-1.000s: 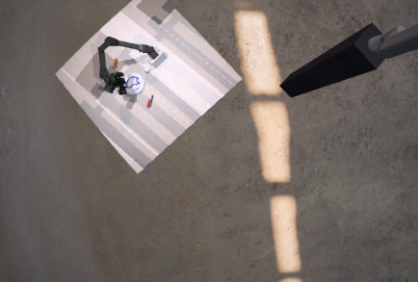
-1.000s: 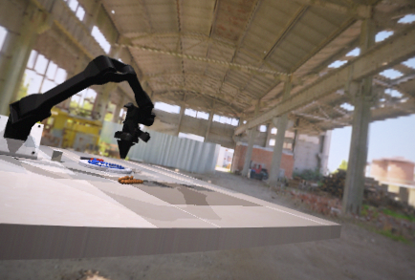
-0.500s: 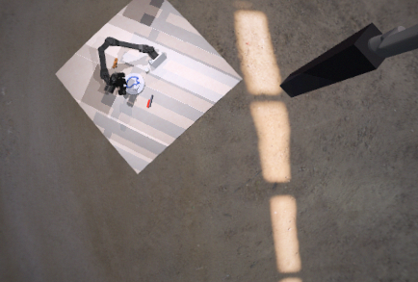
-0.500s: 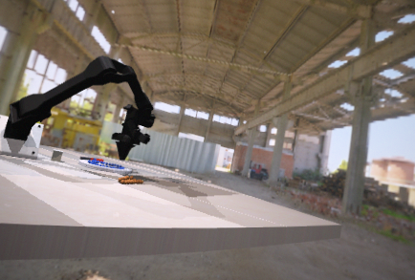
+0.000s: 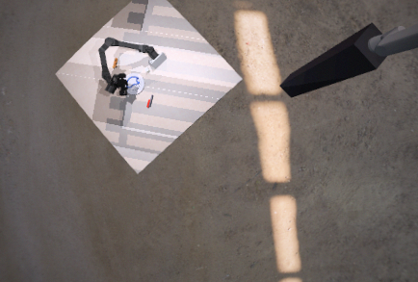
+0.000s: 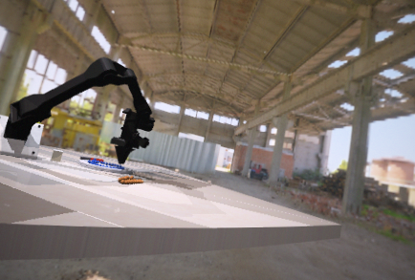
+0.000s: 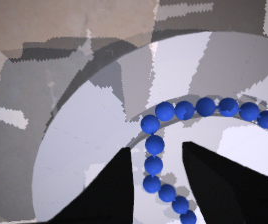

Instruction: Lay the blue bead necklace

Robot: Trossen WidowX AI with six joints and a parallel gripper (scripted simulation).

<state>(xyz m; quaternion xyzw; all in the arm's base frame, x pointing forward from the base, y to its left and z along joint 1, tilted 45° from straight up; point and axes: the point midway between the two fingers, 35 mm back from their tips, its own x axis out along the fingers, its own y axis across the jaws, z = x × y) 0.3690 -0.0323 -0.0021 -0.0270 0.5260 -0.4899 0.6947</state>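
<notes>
My gripper tip is 50 mm past the round white bead board, 20 mm above it and 10 mm to the right of it. From my gripper tip the other things lie so: small white block (230 mm behind, 20 mm to the left, 10 mm below); then red pen-like object (240 mm to the left, 40 mm behind, 20 mm below).
</notes>
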